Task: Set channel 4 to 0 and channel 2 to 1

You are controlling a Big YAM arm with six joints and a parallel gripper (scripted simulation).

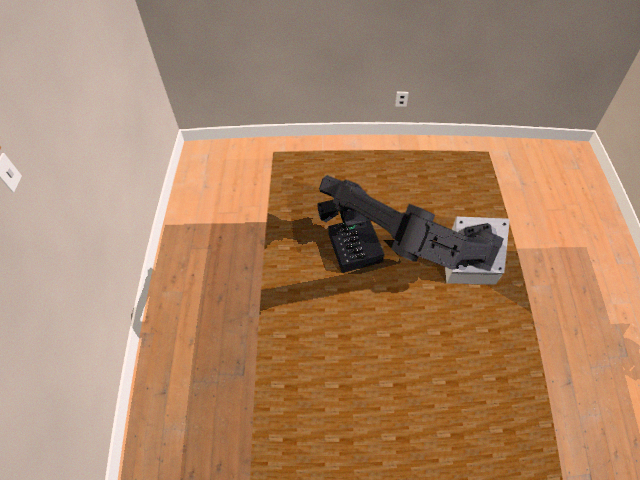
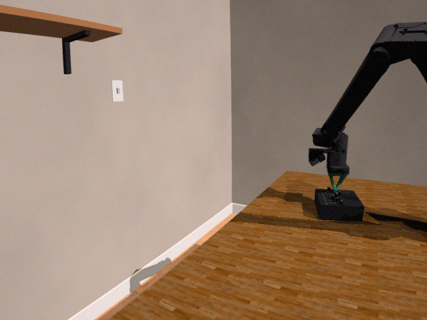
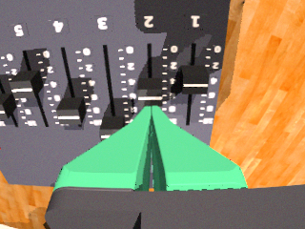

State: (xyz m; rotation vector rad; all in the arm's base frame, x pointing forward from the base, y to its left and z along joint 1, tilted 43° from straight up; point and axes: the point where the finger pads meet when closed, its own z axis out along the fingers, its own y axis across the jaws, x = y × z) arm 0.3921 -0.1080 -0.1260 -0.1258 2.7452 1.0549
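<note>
My gripper is now 1 cm short of the channel 2 fader cap and 1 cm above it. From my hand the other things lie so: channel 1 fader cap: 2 cm ahead, 2 cm to the right, 1 cm below; channel 3 cap: 1 cm behind, 2 cm to the left, 1 cm below; channel 4 fader cap: 1 cm behind, 4 cm to the left, 1 cm below.
</note>
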